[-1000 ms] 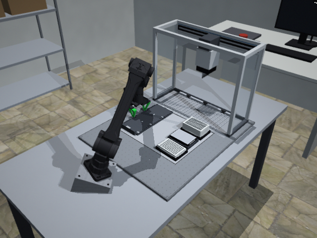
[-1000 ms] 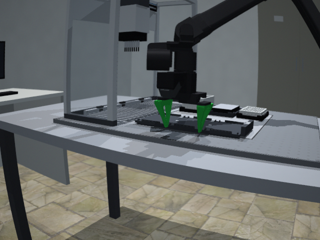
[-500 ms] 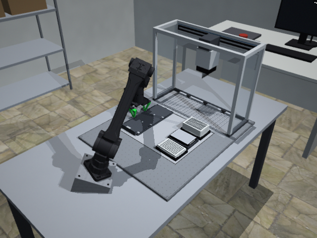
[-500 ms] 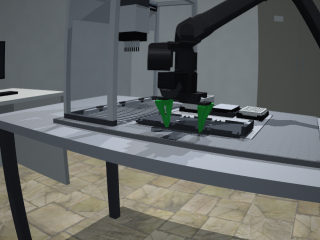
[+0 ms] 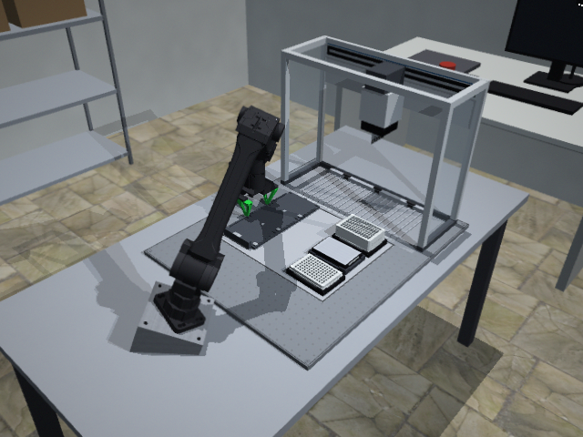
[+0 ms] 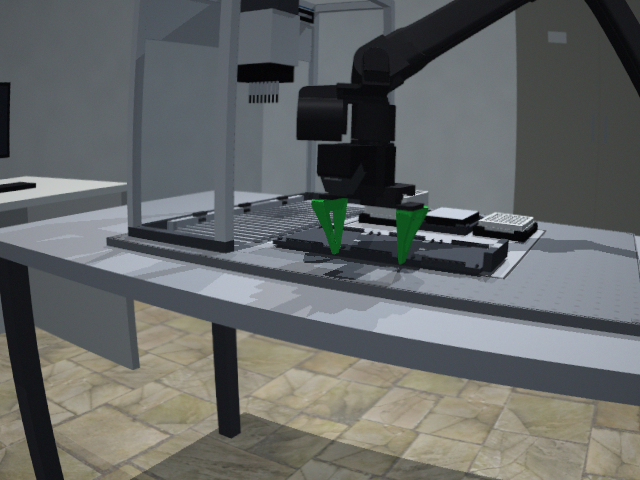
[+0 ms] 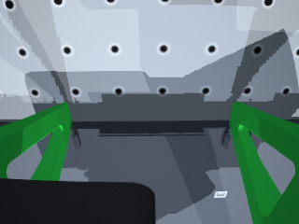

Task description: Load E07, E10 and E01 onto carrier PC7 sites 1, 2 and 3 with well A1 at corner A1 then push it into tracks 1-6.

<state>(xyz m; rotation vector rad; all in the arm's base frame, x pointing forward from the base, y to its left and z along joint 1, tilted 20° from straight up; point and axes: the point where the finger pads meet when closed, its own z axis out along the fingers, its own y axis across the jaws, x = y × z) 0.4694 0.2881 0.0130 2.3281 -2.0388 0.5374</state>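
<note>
Now: hand 8 cm past the 96-well plate E01, 37 cm to the left of it and 1 cm below it. From my hand the other things lie so: front post: 19 cm ahead, 7 cm to the left, 23 cm above; then plate nest S2: 3 cm ahead, 34 cm to the right, 1 cm below; then dark plate carrier PC7: 1 cm ahead, 8 cm to the right.
</note>
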